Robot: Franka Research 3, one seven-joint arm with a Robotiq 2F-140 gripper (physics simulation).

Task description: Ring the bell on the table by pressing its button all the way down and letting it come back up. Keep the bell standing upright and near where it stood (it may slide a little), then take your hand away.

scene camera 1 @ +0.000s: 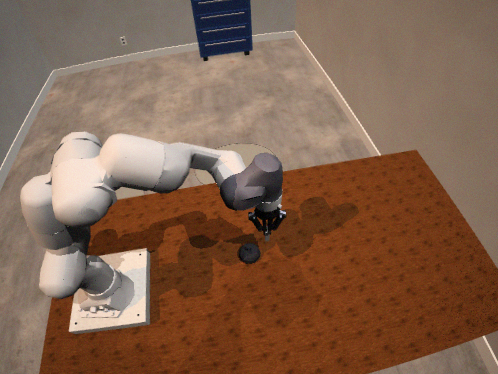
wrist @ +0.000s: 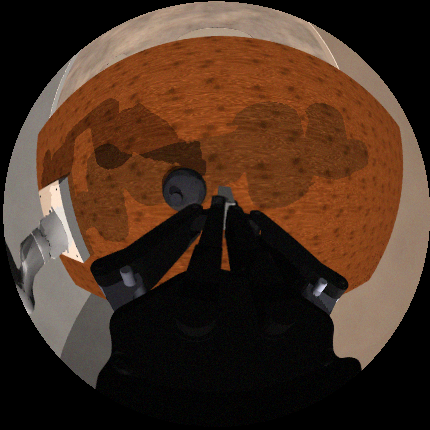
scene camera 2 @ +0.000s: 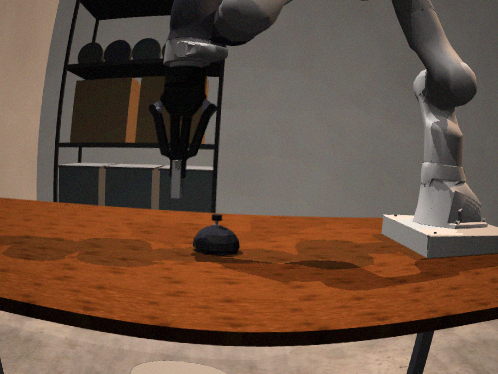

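Observation:
A dark, domed bell (scene camera 1: 249, 253) (scene camera 2: 216, 240) (wrist: 186, 187) stands upright on the brown wooden table (scene camera 1: 350, 280) (scene camera 2: 150, 300) (wrist: 215, 70). Its small black button (scene camera 2: 216, 217) (wrist: 175, 193) stands up on a short stem above the dome. My gripper (scene camera 1: 267, 236) (scene camera 2: 176, 192) (wrist: 222, 195) is shut and empty and points down. Its tips are above the height of the button and off to one side of the bell: to the left in the scene camera 2 view, to the right in the wrist view. They do not touch the bell.
The arm's white base plate (scene camera 1: 135, 310) (scene camera 2: 405, 235) (wrist: 74, 220) is on the table. A dark shelf rack (scene camera 2: 61, 107) with boxes stands behind the table. A blue drawer cabinet (scene camera 1: 223, 25) stands on the floor by the wall. Shadows of the arm fall around the bell.

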